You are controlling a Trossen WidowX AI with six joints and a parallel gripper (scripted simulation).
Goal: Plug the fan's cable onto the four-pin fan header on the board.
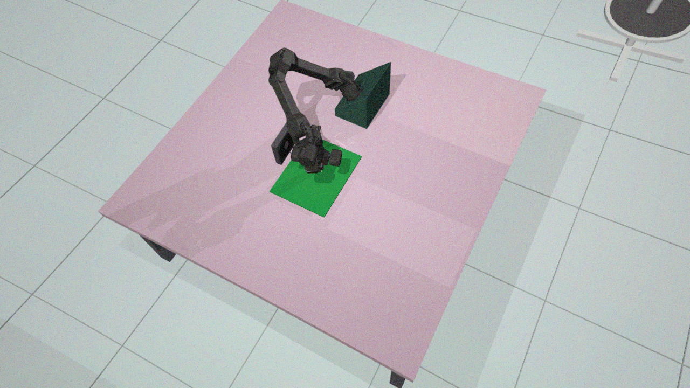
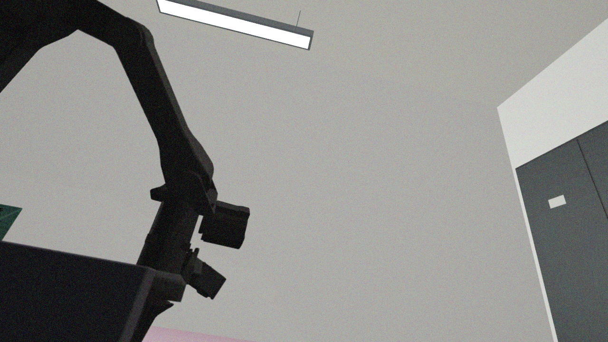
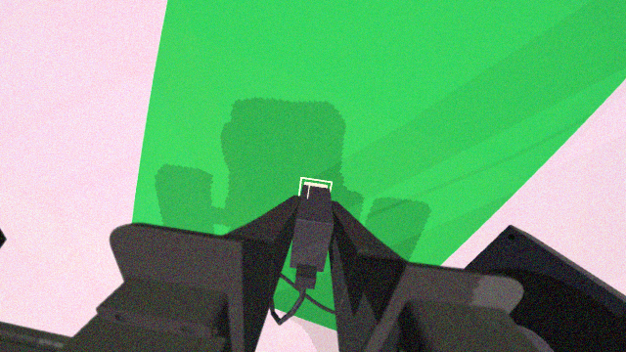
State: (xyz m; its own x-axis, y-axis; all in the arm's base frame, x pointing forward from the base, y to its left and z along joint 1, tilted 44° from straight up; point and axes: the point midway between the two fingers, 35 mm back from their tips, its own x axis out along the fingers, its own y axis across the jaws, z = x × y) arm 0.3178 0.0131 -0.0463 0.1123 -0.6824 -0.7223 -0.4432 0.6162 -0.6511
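Now: the black fan plug 1 cm behind my gripper tip and 1 cm above it. The rest, counted from my gripper tip: black fan (16 cm to the right, 4 cm above, 1 cm ahead); green board (4 cm below, 2 cm ahead).
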